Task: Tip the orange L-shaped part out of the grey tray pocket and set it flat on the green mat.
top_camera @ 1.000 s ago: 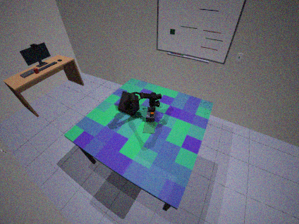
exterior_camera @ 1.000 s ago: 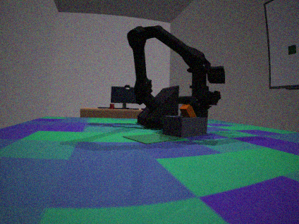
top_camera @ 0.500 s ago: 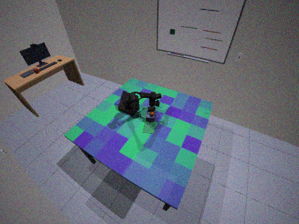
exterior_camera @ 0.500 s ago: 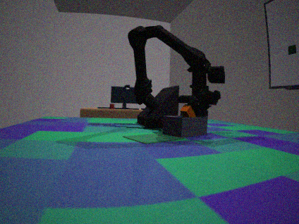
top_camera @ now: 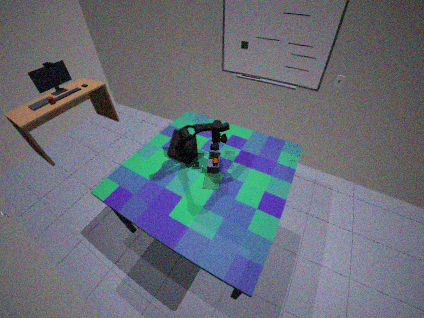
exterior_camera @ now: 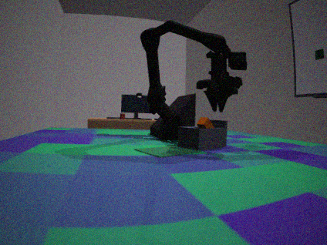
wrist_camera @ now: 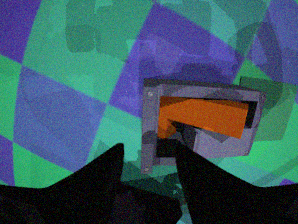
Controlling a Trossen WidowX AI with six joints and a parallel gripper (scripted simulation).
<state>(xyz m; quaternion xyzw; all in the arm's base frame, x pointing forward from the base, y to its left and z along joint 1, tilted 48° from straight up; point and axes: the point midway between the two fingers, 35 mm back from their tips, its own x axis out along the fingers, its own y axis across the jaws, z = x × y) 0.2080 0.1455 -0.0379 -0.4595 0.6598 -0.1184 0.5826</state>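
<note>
Right now the orange L-shaped part is 2 cm ahead of my gripper tip, 4 cm to the right of it and 8 cm below it. Round my gripper tip: green mat (10 cm ahead, 20 cm to the right, 13 cm below).
</note>
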